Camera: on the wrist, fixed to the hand. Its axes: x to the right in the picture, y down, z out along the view.
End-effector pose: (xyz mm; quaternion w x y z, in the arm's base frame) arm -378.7 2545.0 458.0 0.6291 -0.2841 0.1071 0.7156
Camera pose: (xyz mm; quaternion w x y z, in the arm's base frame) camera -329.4 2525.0 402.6 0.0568 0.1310 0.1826 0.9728
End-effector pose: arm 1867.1 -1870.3 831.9 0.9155 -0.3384 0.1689 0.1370
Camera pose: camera 1873.9 -1938.4 797.0 0.6530 0.0162 0.1142 0.7485
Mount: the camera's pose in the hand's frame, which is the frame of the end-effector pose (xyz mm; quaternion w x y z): 10.9 -32.4 -68.8 0.7142 0.1250 -0.2613 0.6372
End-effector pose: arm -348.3 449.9 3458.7 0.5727 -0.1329 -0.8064 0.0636
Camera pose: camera -291.5 418.6 3500.0 0.1744 -0.5206 -0.6329 0.5459
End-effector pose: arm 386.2 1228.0 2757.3 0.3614 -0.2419 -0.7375 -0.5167
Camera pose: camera 375.2 1152.0 2760.9 0.4249 -0.7325 -0.5316 0.0167
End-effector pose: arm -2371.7 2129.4 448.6 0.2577 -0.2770 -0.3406 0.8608
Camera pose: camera -2326.3 2187.4 426.7 0.4188 0.1577 0.0265 -0.8939
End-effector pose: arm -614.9 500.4 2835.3 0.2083 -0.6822 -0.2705 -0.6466
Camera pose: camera -688.3 482.7 2849.3 0.5754 -0.8025 0.1062 -0.1170
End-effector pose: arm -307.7 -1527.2 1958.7 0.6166 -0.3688 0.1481 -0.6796
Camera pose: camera -378.0 -1548.6 1936.4 0.9582 -0.2695 0.0947 -0.0146
